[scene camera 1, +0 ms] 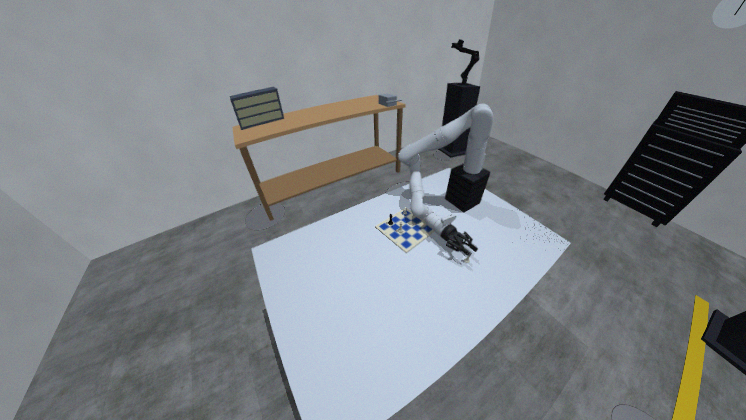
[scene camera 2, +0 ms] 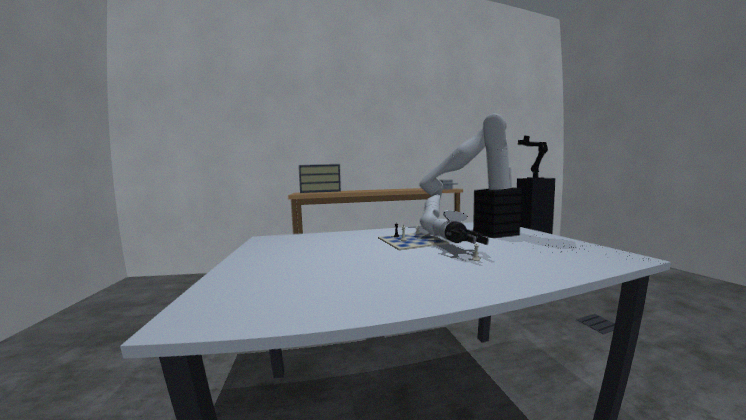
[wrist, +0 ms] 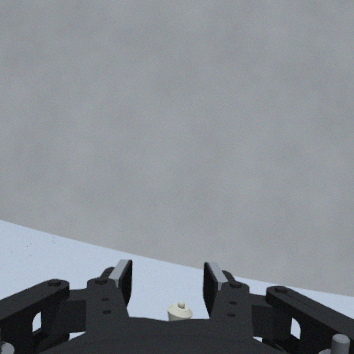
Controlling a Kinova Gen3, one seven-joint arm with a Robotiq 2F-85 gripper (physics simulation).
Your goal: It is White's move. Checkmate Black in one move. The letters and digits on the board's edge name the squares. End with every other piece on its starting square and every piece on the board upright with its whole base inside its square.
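Pixels of known places: gripper, fingertip midpoint: (scene camera 1: pixel 474 252) (scene camera 2: pixel 481 241) (wrist: pixel 167 276); arm's base at its link origin: (scene camera 1: pixel 471 169) (scene camera 2: pixel 499 188).
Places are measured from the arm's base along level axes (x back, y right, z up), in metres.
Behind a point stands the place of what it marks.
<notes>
The blue and cream chessboard (scene camera 1: pixel 406 244) {y -0.157, x -0.472, z -0.199 m} (scene camera 2: pixel 400 247) {y -0.182, x -0.486, z -0.199 m} lies on the table, partly hidden by the arm. A black piece (scene camera 1: pixel 390 219) {y -0.004, x -0.479, z -0.170 m} (scene camera 2: pixel 396 230) {y -0.003, x -0.476, z -0.171 m} stands upright near its left corner, with a white piece (scene camera 1: pixel 400 227) {y -0.071, x -0.459, z -0.173 m} (scene camera 2: pixel 403 232) {y -0.071, x -0.456, z -0.167 m} close by. Another pale piece (scene camera 1: pixel 405 211) {y 0.029, x -0.375, z -0.181 m} shows at the far side. Their squares are too small to read. My gripper (scene camera 1: pixel 471 250) {y -0.357, x -0.262, z -0.143 m} (scene camera 2: pixel 481 240) {y -0.357, x -0.262, z -0.143 m} (wrist: pixel 167 276) {y -0.357, x -0.262, z -0.143 m} is partly open, off the board to the right. A white piece with a small knob on top (scene camera 1: pixel 467 258) {y -0.350, x -0.278, z -0.184 m} (scene camera 2: pixel 476 254) {y -0.354, x -0.275, z -0.186 m} (wrist: pixel 179 313) {y -0.343, x -0.275, z -0.157 m} stands upright on the table just below it, apart from both fingers.
The white table (scene camera 1: pixel 354 313) {y -0.365, x -0.797, z -0.205 m} (scene camera 2: pixel 323 292) {y -0.524, x -0.717, z -0.205 m} carries the board and the arm's black base (scene camera 1: pixel 466 190) {y -0.069, x -0.079, z -0.070 m} (scene camera 2: pixel 496 216) {y -0.089, x -0.061, z -0.113 m}. A wooden bench (scene camera 1: pixel 318 118) (scene camera 2: pixel 365 195) stands behind. A second, small black arm (scene camera 1: pixel 471 62) (scene camera 2: pixel 540 153) stands on a pedestal behind the base.
</notes>
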